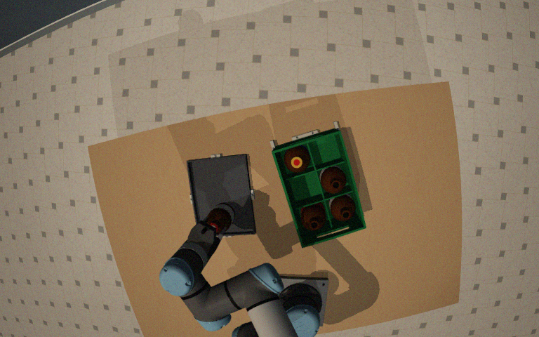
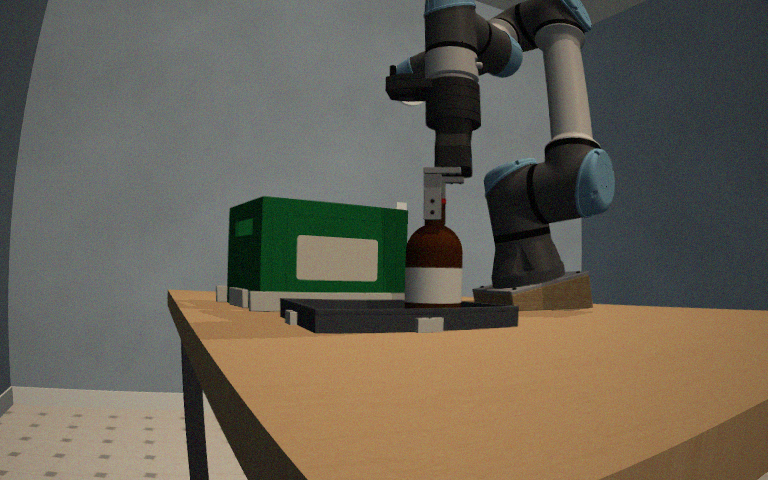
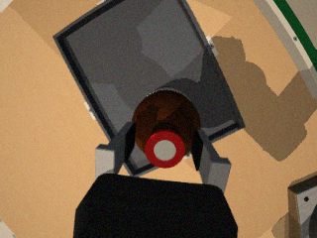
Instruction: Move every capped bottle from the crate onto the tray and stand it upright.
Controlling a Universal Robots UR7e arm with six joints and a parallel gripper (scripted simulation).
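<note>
Right now the red-capped bottle is 60 mm below my hand. Also, from my hand: dark grey tray (60 mm ahead, 140 mm below); then green crate (80 mm ahead, 310 mm to the right, 60 mm below); then open bottle (10 mm behind, 280 mm to the right, 60 mm below).
</note>
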